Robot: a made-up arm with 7 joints. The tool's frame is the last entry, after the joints.
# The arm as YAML. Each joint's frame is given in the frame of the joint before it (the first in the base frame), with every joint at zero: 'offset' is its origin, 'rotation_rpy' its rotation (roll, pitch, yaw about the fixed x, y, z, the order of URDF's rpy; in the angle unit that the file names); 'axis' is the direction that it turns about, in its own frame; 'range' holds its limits. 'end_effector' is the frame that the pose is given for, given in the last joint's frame.
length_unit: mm
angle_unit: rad
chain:
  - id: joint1
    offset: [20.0, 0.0, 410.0]
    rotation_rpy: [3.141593, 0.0, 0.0]
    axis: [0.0, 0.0, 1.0]
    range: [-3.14, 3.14]
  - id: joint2
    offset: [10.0, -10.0, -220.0]
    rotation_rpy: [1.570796, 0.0, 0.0]
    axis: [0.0, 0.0, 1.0]
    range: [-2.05, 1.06]
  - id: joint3
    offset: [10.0, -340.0, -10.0]
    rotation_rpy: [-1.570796, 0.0, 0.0]
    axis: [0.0, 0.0, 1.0]
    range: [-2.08, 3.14]
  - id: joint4
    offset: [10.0, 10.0, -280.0]
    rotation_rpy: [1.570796, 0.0, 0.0]
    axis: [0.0, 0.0, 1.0]
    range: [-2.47, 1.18]
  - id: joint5
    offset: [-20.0, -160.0, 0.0]
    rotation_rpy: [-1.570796, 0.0, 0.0]
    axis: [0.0, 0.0, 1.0]
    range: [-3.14, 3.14]
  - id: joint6
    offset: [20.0, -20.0, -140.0]
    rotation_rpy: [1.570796, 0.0, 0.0]
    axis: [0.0, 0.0, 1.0]
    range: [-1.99, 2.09]
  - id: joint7
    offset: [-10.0, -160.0, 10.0]
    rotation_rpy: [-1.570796, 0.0, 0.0]
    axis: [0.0, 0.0, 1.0]
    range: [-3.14, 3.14]
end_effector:
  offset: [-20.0, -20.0, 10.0]
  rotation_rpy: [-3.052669, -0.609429, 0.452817]
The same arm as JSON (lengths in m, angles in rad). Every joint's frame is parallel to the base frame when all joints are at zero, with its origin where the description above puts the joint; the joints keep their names.
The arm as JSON. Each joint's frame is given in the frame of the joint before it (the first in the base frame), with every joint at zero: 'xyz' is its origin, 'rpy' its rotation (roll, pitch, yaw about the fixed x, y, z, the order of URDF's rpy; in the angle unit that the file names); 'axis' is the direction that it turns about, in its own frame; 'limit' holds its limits. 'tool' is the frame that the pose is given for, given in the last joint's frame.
{"units": {"length": "m", "angle": "rad"}, "joints": [{"name": "joint1", "type": "revolute", "origin": {"xyz": [0.02, 0.0, 0.41], "rpy": [0.0, 0.0, 0.0]}, "axis": [0.0, 0.0, -1.0], "limit": {"lower": -3.14, "upper": 3.14}}, {"name": "joint2", "type": "revolute", "origin": {"xyz": [0.01, 0.01, 0.22], "rpy": [0.0, 0.0, 0.0]}, "axis": [0.0, 1.0, 0.0], "limit": {"lower": -2.05, "upper": 1.06}}, {"name": "joint3", "type": "revolute", "origin": {"xyz": [0.01, -0.01, 0.34], "rpy": [0.0, 0.0, 0.0]}, "axis": [0.0, 0.0, -1.0], "limit": {"lower": -2.08, "upper": 3.14}}, {"name": "joint4", "type": "revolute", "origin": {"xyz": [0.01, -0.01, 0.28], "rpy": [0.0, 0.0, 0.0]}, "axis": [0.0, 1.0, 0.0], "limit": {"lower": -2.47, "upper": 1.18}}, {"name": "joint5", "type": "revolute", "origin": {"xyz": [-0.02, 0.0, 0.16], "rpy": [0.0, 0.0, 0.0]}, "axis": [0.0, 0.0, -1.0], "limit": {"lower": -3.14, "upper": 3.14}}, {"name": "joint6", "type": "revolute", "origin": {"xyz": [0.02, 0.02, 0.14], "rpy": [0.0, 0.0, 0.0]}, "axis": [0.0, 1.0, 0.0], "limit": {"lower": -1.99, "upper": 2.09}}, {"name": "joint7", "type": "revolute", "origin": {"xyz": [-0.01, 0.01, 0.16], "rpy": [0.0, 0.0, 0.0]}, "axis": [0.0, 0.0, -1.0], "limit": {"lower": -3.14, "upper": 3.14}}], "tool": {"origin": {"xyz": [-0.02, 0.02, -0.01], "rpy": [0.0889, 0.6094, -0.4528]}}}
